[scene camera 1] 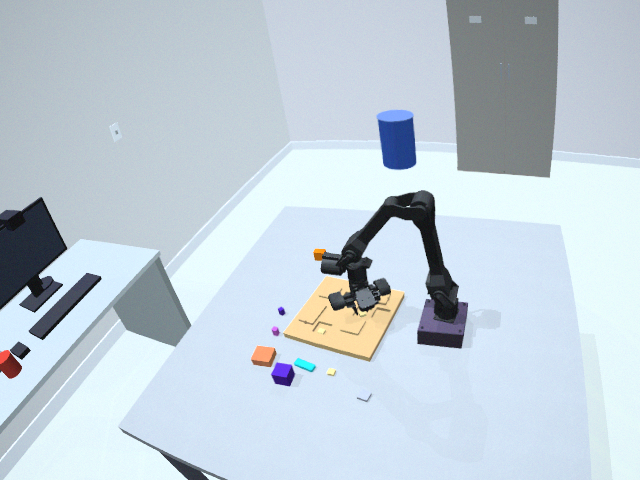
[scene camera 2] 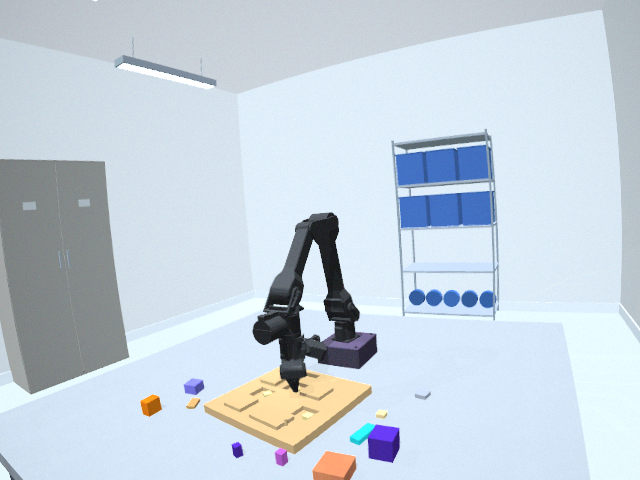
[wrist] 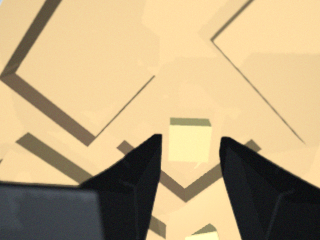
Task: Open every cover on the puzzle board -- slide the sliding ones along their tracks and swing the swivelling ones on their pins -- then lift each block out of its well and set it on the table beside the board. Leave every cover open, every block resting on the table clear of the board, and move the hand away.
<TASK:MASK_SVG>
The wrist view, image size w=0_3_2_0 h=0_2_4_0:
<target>my gripper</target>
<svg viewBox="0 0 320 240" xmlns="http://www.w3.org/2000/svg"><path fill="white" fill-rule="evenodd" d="M222 136L219 146L222 177L241 240L320 240L320 187L279 167L278 164L229 136ZM162 134L153 134L113 165L79 185L0 181L0 240L146 240L160 180Z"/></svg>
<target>pale yellow block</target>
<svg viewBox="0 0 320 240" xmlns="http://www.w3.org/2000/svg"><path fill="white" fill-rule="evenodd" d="M170 117L168 161L208 162L212 125L209 118Z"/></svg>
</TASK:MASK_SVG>
